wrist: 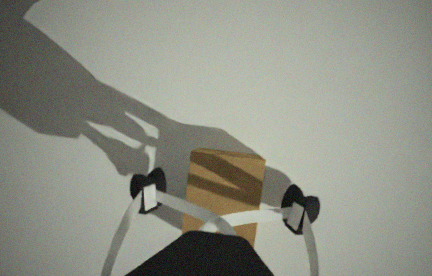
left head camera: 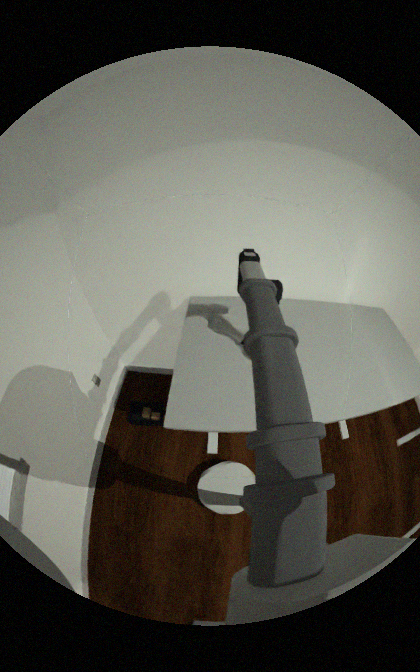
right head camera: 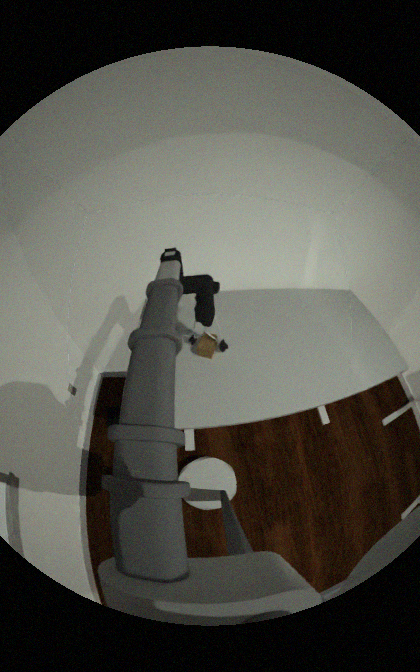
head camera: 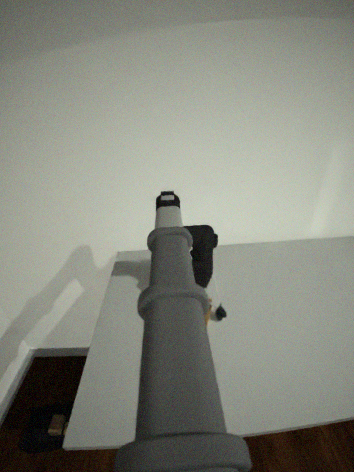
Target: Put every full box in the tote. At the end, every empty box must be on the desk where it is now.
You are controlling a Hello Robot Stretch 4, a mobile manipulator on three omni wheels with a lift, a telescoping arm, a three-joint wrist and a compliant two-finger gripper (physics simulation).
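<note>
A tan cardboard box stands on the white desk. My gripper is open around it, with a gap between each fingertip and the box's sides in the wrist view. I cannot see whether the box is full or empty. In the head view the arm hides most of it. The dark tote is on the floor left of the desk. Two tan boxes show in it in the left head view, one beside the other.
A round white stool stands in front of the desk. My telescoping arm reaches over the desk and hides part of its top. Walls stand behind the desk and to the left of the tote.
</note>
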